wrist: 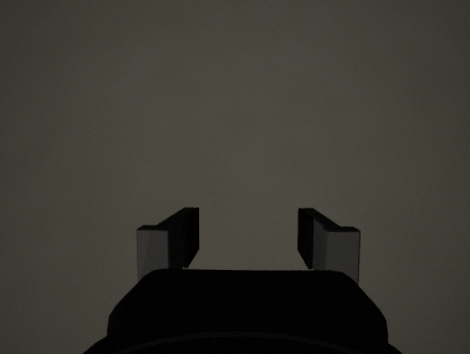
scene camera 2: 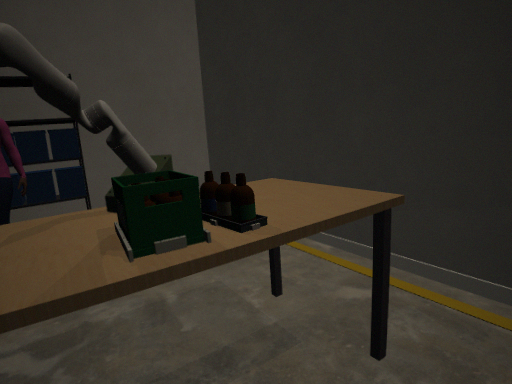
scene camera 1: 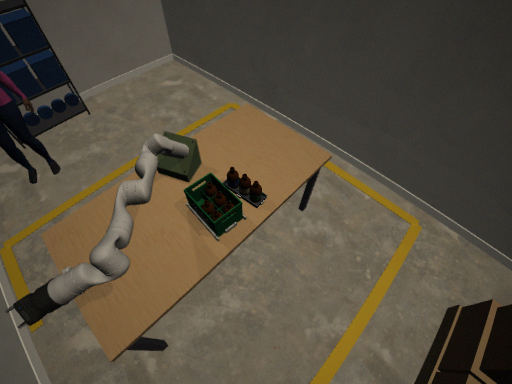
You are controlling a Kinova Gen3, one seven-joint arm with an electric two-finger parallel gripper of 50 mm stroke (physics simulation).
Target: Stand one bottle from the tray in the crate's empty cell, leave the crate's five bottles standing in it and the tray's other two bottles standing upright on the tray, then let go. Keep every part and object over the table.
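Pixels of known places: gripper, fingertip midpoint: (wrist: 248, 229) (scene camera 1: 14, 317); arm's base, link origin: (scene camera 2: 147, 171) (scene camera 1: 182, 151).
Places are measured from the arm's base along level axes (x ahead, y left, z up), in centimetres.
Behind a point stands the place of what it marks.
A green crate (scene camera 1: 231, 219) {z -7.3, x 53.1, y -12.9 cm} (scene camera 2: 160, 225) {z -8.9, x 52.7, y -16.0 cm} stands on the table with five brown bottles upright in it; in scene camera 1 its left corner cell, nearest the arm's mount, looks empty. Beside it, a black tray (scene camera 1: 247, 199) {z -13.3, x 48.9, y 5.5 cm} (scene camera 2: 232, 224) {z -13.9, x 52.3, y 5.4 cm} holds three upright brown bottles in a row: blue-labelled (scene camera 1: 232, 176) {z -4.2, x 35.3, y 7.7 cm} (scene camera 2: 209, 194) {z -7.1, x 36.6, y 7.5 cm}, white-labelled (scene camera 1: 244, 184) {z -4.5, x 44.5, y 8.0 cm} (scene camera 2: 225, 197) {z -7.1, x 45.5, y 8.1 cm} and green-labelled (scene camera 1: 256, 191) {z -4.4, x 53.0, y 8.6 cm} (scene camera 2: 243, 200) {z -7.1, x 54.1, y 8.8 cm}. My gripper (scene camera 1: 13, 319) {z 36.5, x 45.2, y -93.5 cm} (wrist: 248, 229) {z 36.5, x 45.2, y -93.5 cm} is open and empty, far from crate and tray, past the table's left end in scene camera 1. The crate wall hides most of its bottles in scene camera 2.
The arm rises from a green wedge-shaped block (scene camera 1: 179, 164) {z -5.4, x 2.6, y -6.0 cm} behind the crate. Grey rails (scene camera 1: 202, 221) {z -12.9, x 39.2, y -22.5 cm} (scene camera 2: 170, 243) {z -13.7, x 54.1, y -14.6 cm} edge the crate's base. The crate and tray stand near the long edge of the wooden table (scene camera 1: 280, 140) {z -15.7, x 32.6, y 62.8 cm} (scene camera 2: 310, 200) {z -15.7, x 45.0, y 47.6 cm}. A person and a shelf rack are beyond the table.
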